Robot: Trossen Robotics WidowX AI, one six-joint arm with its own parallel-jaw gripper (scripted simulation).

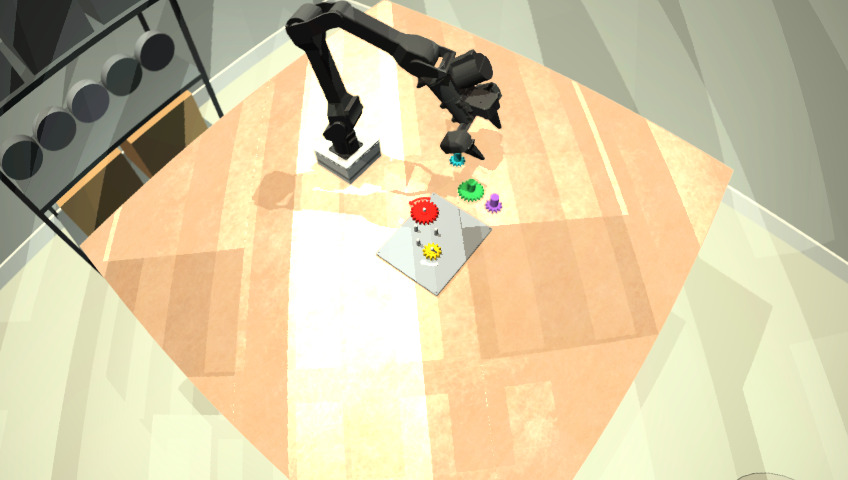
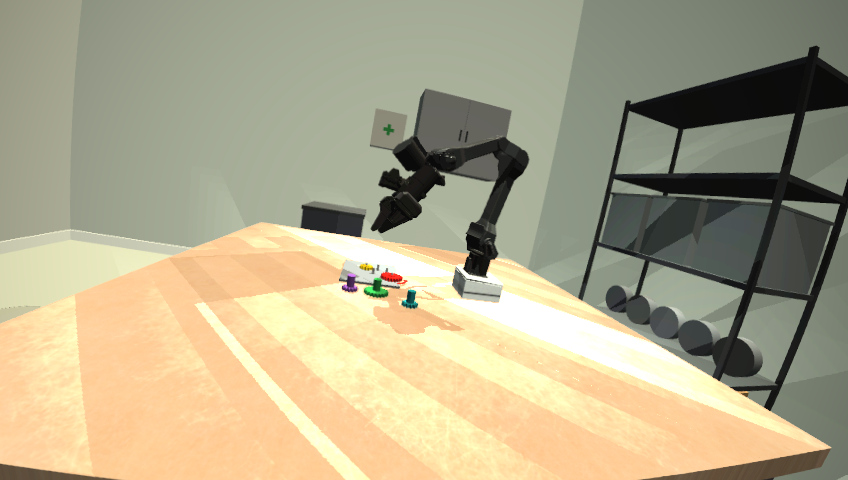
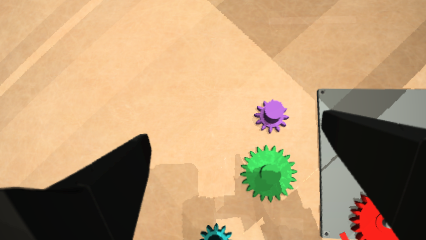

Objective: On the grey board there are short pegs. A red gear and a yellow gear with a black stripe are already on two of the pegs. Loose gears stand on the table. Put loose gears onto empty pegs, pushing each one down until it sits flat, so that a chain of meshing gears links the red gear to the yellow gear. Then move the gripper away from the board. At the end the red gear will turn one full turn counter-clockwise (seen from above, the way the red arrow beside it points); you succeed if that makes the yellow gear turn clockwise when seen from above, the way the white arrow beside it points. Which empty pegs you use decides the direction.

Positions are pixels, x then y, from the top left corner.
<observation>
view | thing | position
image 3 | gripper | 236, 130
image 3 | green gear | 269, 173
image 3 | purple gear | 271, 115
</observation>
